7 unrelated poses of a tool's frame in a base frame.
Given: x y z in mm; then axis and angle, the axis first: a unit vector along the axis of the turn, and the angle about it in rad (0 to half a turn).
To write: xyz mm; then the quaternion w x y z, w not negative. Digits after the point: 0 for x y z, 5 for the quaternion.
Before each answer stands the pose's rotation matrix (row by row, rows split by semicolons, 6 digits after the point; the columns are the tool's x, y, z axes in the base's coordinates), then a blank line. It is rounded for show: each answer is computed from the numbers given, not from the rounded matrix.
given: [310, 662, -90, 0.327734, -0.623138, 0.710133, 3.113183]
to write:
-0.784821 -0.428537 0.447675; -0.388193 -0.223151 -0.894153; 0.483077 -0.875534 0.008778

[310, 662, -90, 0.01420, 0.32770, -0.62308, 0.71006]
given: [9, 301, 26, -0.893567, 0.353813, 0.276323, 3.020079]
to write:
0.598410 -0.663474 -0.449118; -0.596486 -0.743182 0.303126; -0.534893 0.086499 -0.840481

[9, 301, 26, 0.06072, -0.89192, 0.35316, 0.27581]
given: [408, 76, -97, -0.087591, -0.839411, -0.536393, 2.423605]
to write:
-0.739681 0.481776 -0.469856; -0.223978 0.482143 0.846978; 0.634591 0.731731 -0.248725

[408, 76, -97, 0.35133, -0.08201, -0.78590, -0.50220]
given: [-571, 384, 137, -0.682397, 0.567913, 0.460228, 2.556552]
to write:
0.020196 -0.964785 -0.262265; -0.456478 -0.242279 0.856112; -0.889505 0.102428 -0.445296

[-571, 384, 137, 0.28837, -0.65341, 0.54379, 0.44068]
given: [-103, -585, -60, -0.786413, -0.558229, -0.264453, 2.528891]
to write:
0.306296 0.950223 0.057082; 0.646060 -0.251543 0.720647; 0.699134 -0.183853 -0.690948

[-103, -585, -60, 0.30158, -0.74980, -0.53224, -0.25214]
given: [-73, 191, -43, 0.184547, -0.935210, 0.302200, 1.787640]
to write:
-0.173763 -0.504846 -0.845540; 0.085400 0.847642 -0.523651; 0.981078 -0.163201 -0.104175

[-73, 191, -43, 0.62644, 0.14385, -0.72897, 0.23556]
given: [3, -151, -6, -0.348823, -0.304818, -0.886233, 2.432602]
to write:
-0.544986 0.764030 0.345323; -0.389966 -0.595582 0.702288; 0.742238 0.248073 0.622530

[3, -151, -6, 0.34712, -0.32713, -0.28586, -0.83113]
